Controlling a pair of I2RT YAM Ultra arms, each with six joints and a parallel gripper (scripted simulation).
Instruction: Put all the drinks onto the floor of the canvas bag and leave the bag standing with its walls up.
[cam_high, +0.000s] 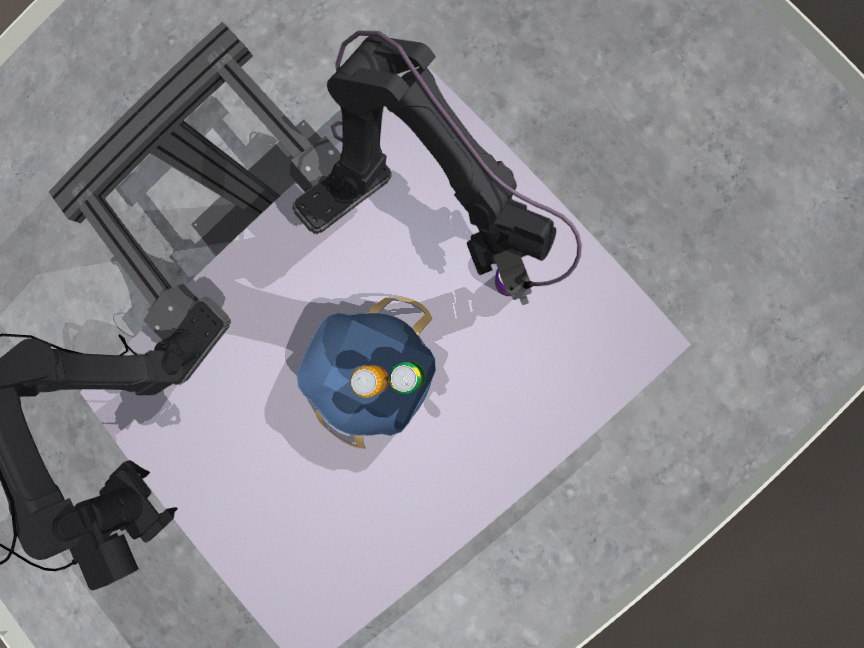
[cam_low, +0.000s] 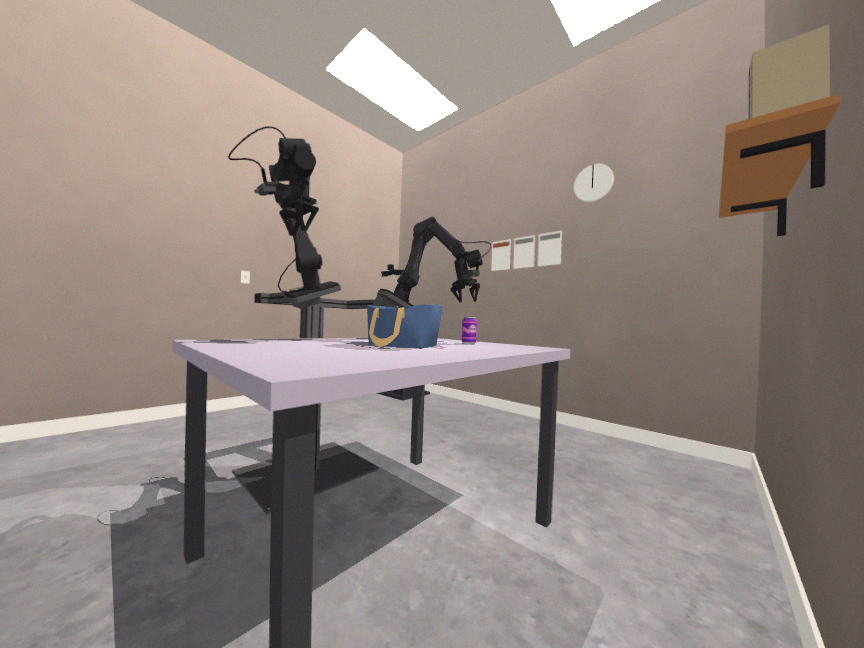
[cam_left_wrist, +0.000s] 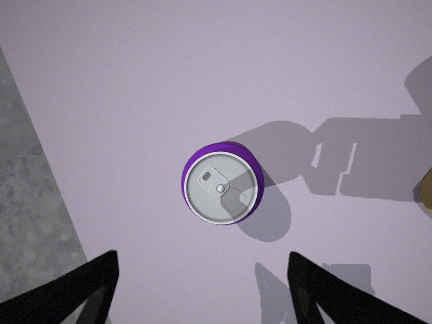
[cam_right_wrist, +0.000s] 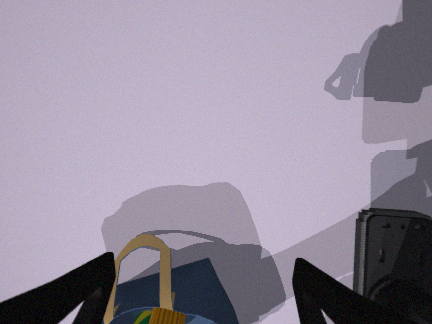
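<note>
The purple can lies 14 cm below my left hand, 2 cm ahead of it and 1 cm to the right of it. Also, from my left hand: green can (32 cm to the right, 14 cm below, 2 cm ahead); then orange can (38 cm to the right, 14 cm below, 3 cm behind).
</note>
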